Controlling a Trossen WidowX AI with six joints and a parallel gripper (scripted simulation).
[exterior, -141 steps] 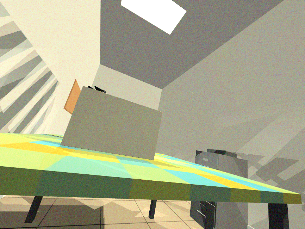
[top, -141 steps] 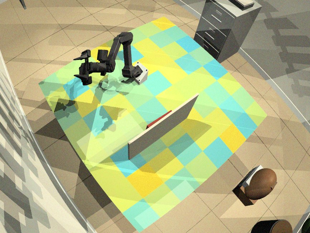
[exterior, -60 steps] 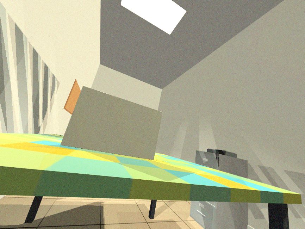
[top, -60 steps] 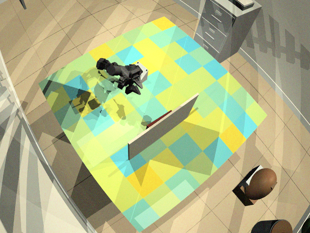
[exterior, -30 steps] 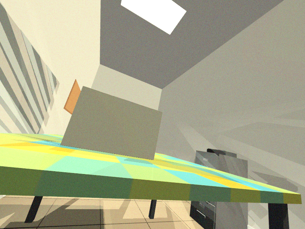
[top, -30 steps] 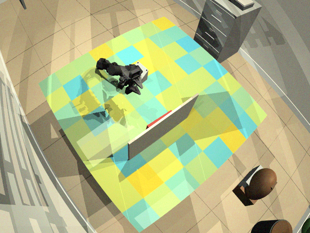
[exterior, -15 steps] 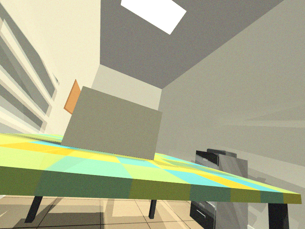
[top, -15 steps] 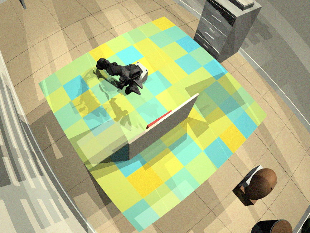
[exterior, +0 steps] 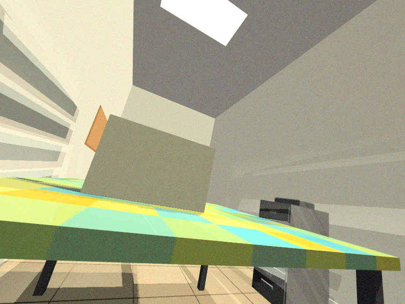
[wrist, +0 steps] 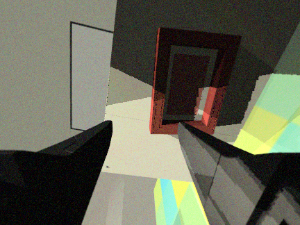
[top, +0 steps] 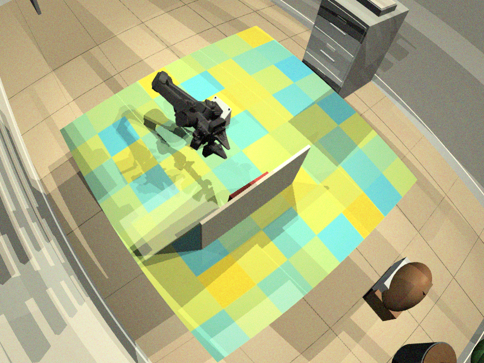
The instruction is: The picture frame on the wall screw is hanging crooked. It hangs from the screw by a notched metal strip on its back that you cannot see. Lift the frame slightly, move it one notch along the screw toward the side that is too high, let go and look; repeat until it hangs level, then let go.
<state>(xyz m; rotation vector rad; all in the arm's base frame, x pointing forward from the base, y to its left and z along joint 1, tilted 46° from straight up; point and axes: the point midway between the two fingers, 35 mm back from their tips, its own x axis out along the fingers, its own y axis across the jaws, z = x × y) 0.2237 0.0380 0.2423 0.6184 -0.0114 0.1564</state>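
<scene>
Now: the red picture frame 150 mm ahead of my gripper tip, 80 mm below it and 10 mm to the right of it. Round my gripper tip: upright wall panel 160 mm ahead, 90 mm below.
</scene>
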